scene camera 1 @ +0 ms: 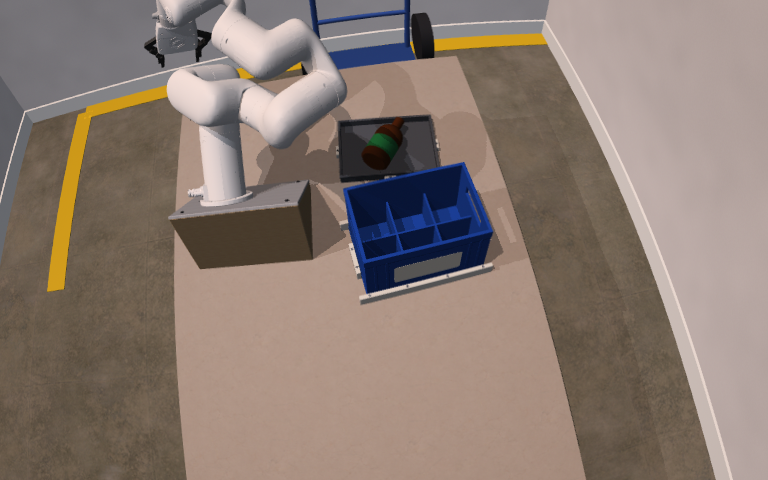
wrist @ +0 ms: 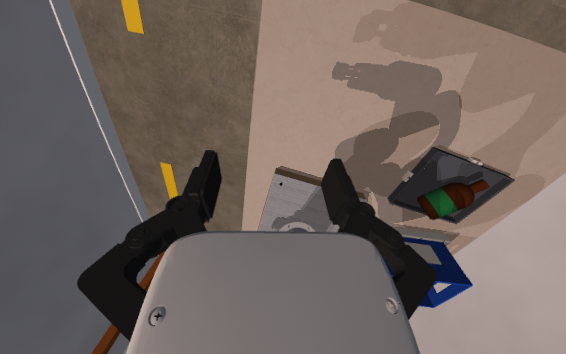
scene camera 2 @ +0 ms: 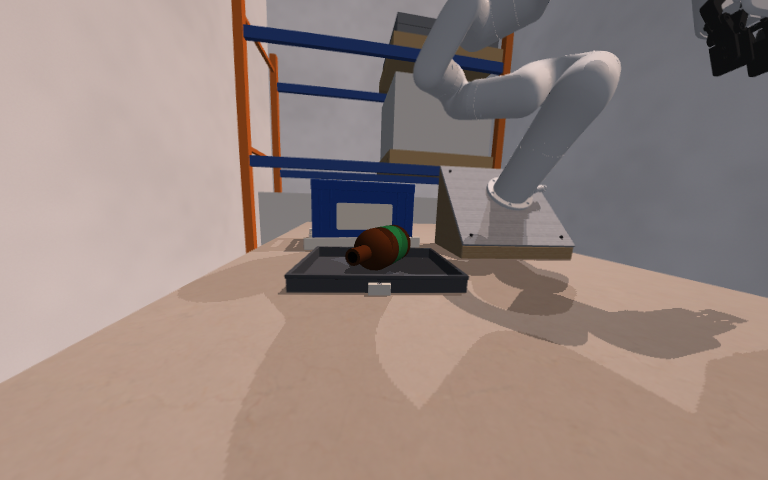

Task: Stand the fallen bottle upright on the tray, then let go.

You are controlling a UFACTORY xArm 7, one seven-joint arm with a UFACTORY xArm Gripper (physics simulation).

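Places are measured from the arm's base along level axes (x ahead, y left, z up), in millimetres.
Pixels of known places: gripper, fingertip midpoint: [scene camera 1: 180, 60] [wrist: 274, 168] [scene camera 2: 751, 70]; arm's base, origin of the base link: [scene camera 1: 226, 200] [scene camera 2: 508, 194].
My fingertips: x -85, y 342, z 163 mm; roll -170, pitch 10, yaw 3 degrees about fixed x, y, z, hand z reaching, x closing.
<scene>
For each thing: its middle in the pictures, then the offset to it from my fingertips.
- brown bottle with a green band, body centre: [scene camera 2: 377, 248] [scene camera 1: 387, 140] [wrist: 452, 197] 487 mm ahead, 163 mm right, 279 mm down
- dark tray, body centre: [scene camera 2: 376, 264] [scene camera 1: 387, 147] [wrist: 446, 190] 487 mm ahead, 162 mm right, 309 mm down
- blue divided crate, body centre: [scene camera 1: 416, 230] [scene camera 2: 360, 213] [wrist: 400, 266] 493 mm ahead, 466 mm right, 234 mm down
A brown bottle with a green band [scene camera 1: 383, 144] [scene camera 2: 380, 247] [wrist: 446, 200] lies on its side in the dark tray [scene camera 1: 340, 164] [scene camera 2: 328, 284] [wrist: 415, 176]. In scene camera 1 its neck points to the back right; in scene camera 2 its neck points toward the camera and a little to the left. My gripper [scene camera 1: 180, 58] [scene camera 2: 736, 65] [wrist: 274, 168] is open and empty, high up and well away from the tray, on the far side of the arm's base.
A blue divided crate [scene camera 1: 427, 249] [scene camera 2: 322, 209] [wrist: 450, 267] stands close beside the tray, with white rails [scene camera 1: 427, 283] at its foot. The arm's base block [scene camera 1: 249, 237] [scene camera 2: 515, 251] stands nearby. A blue hand truck [scene camera 1: 373, 55] and an orange and blue rack [scene camera 2: 243, 130] stand farther off.
</scene>
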